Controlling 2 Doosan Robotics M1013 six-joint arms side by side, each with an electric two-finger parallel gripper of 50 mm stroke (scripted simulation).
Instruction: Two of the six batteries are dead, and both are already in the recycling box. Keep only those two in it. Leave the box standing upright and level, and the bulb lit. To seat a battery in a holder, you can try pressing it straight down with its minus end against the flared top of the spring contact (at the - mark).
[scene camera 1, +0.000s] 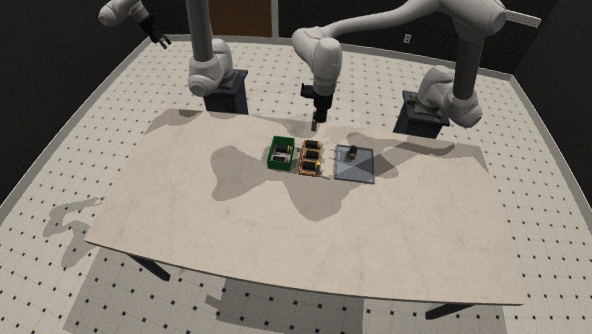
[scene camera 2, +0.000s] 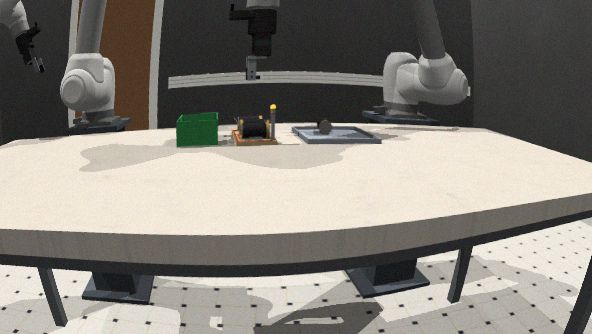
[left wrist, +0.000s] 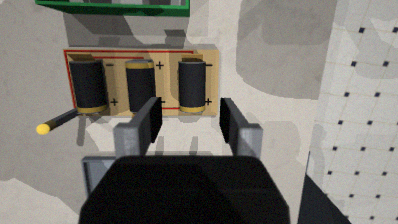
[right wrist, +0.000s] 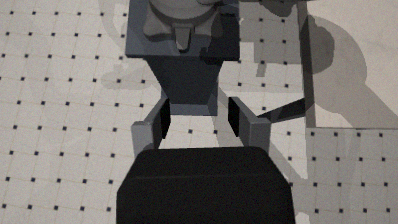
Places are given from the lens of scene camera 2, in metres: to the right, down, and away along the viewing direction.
left gripper (scene camera 2: 250, 80): -0.12, -0.22, 1.04
green recycling box (scene camera 2: 204, 132): -0.20, -0.08, 0.89
grey tray (scene camera 2: 350, 134): 0.14, -0.08, 1.07
The marked spots on the green recycling box and the grey tray are 0.38 m apart.
